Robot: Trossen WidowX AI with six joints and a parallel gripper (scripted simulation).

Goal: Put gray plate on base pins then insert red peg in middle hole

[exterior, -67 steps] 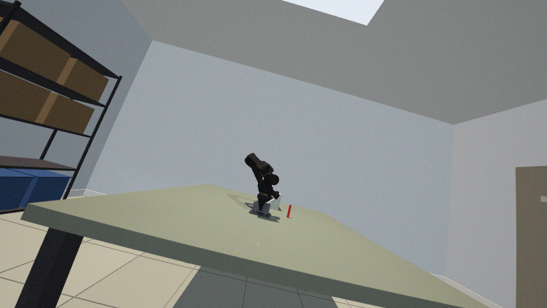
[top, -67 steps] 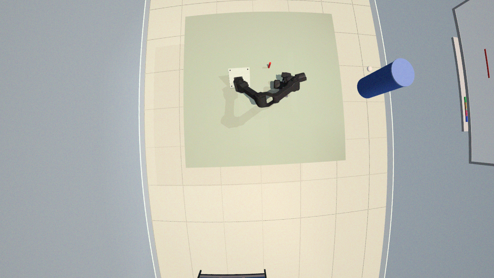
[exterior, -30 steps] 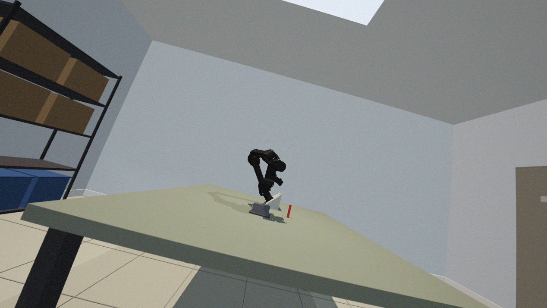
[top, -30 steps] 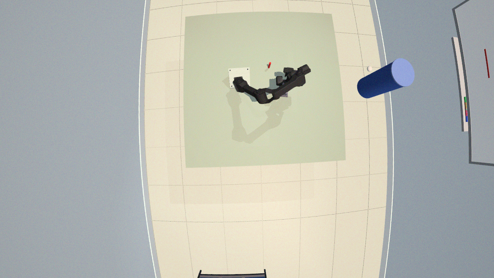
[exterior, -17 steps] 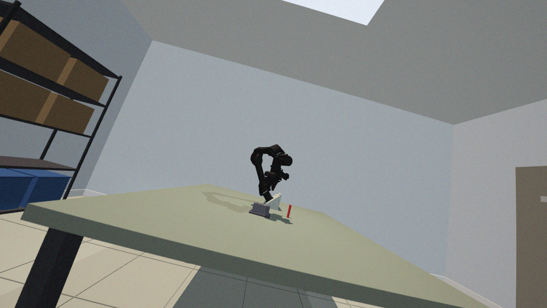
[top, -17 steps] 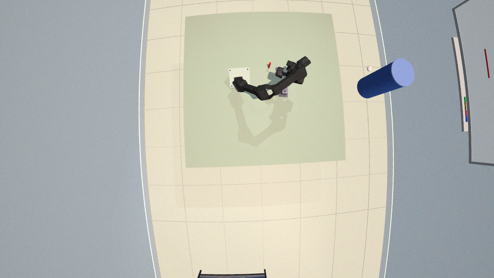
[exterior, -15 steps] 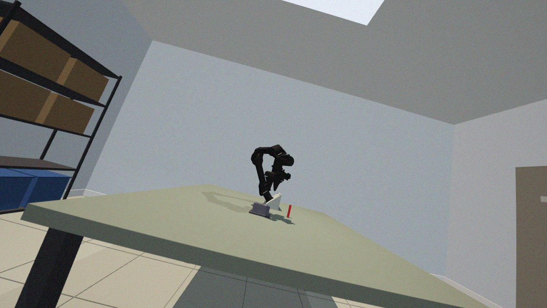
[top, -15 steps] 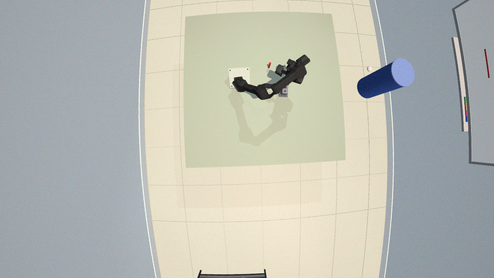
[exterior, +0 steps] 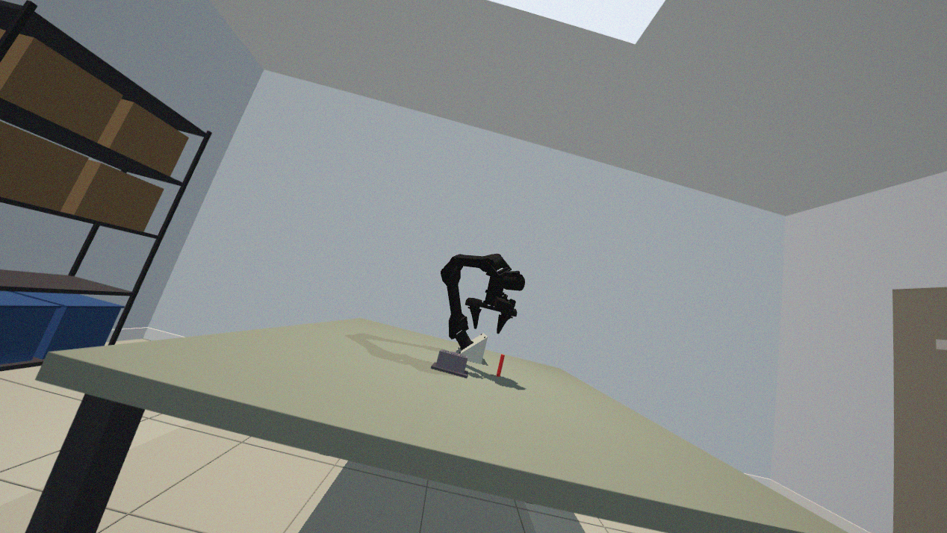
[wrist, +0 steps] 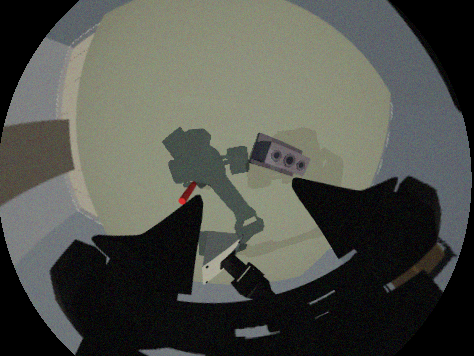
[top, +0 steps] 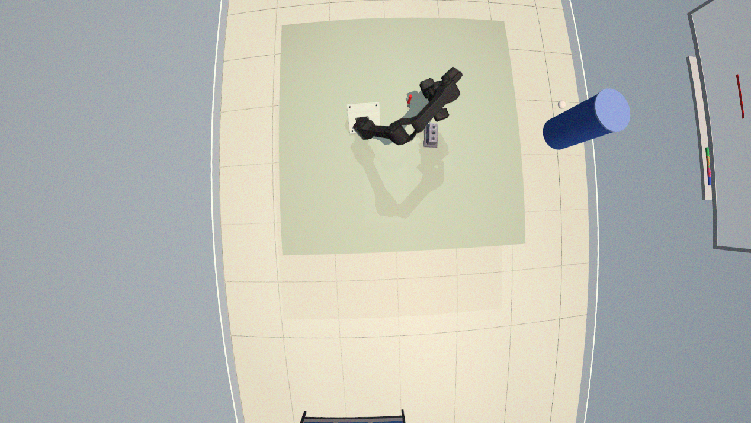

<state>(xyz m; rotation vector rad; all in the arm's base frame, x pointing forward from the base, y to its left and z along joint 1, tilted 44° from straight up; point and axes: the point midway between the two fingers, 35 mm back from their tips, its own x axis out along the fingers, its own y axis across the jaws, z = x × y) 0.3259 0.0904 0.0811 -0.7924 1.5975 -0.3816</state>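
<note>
My gripper tip is now 7 cm past the red peg, 10 cm to the right of it and 11 cm above it.
</note>
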